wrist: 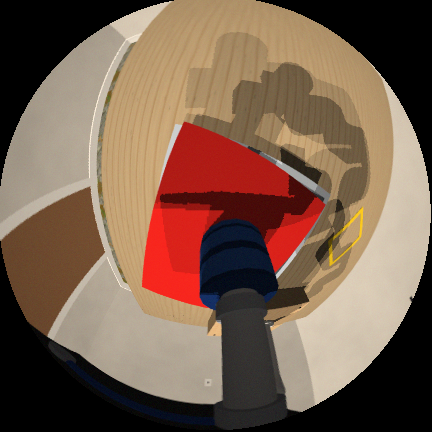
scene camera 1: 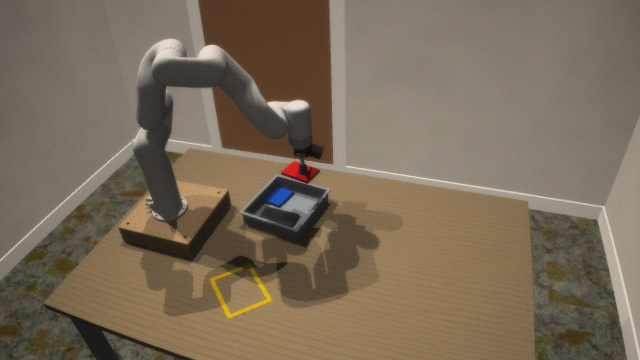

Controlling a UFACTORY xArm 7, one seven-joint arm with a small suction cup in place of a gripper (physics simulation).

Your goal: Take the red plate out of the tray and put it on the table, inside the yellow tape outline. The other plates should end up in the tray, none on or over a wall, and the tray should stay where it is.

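Frame: origin at the arm's base, x back, y left, z down, level; centimetres.
Seen in the pictures: hand, its tool point: (wrist: 229, 234) (scene camera 1: 303, 174); arm's base, origin of its link: (scene camera 1: 170, 209).
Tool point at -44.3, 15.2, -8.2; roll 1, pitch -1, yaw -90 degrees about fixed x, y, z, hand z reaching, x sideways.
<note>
Pixels of each thing's middle, then the offset from my tool point to it, as dx, dy, dz. "*": a spot on its surface instead. Level surfaces: height alone.
- red plate, middle of its body: (wrist: 216, 255) (scene camera 1: 300, 172) +1.1, +0.6, -0.5
- grey tray, a spot on its surface: (wrist: 305, 181) * -2.3, -11.5, +9.7
- blue plate, middle of its body: (scene camera 1: 279, 196) +10.6, +4.3, +13.9
- black plate, middle of its body: (scene camera 1: 277, 218) +8.3, -7.8, +13.9
- wooden table, height of its surface: dz +14.7
The red plate (scene camera 1: 293, 170) (wrist: 175, 240) hangs on my suction cup (scene camera 1: 302, 172) (wrist: 235, 250), held roughly level in the air above the tray. In the wrist view it hides most of the tray. The grey tray (scene camera 1: 317, 212) (wrist: 305, 181) stands on the table. Inside it lie a blue plate (scene camera 1: 280, 196) at the back left and a black plate (scene camera 1: 280, 216) along the front wall. The yellow tape outline (scene camera 1: 250, 308) (wrist: 346, 254) is on the table, in front of the tray in the scene view.
The wooden table (scene camera 1: 450, 260) (wrist: 145, 100) carries everything. The robot's base block (scene camera 1: 210, 220) stands left of the tray. A wall with a brown door (scene camera 1: 270, 65) is behind the table. The arm's shadows fall across the table near the tray and the outline.
</note>
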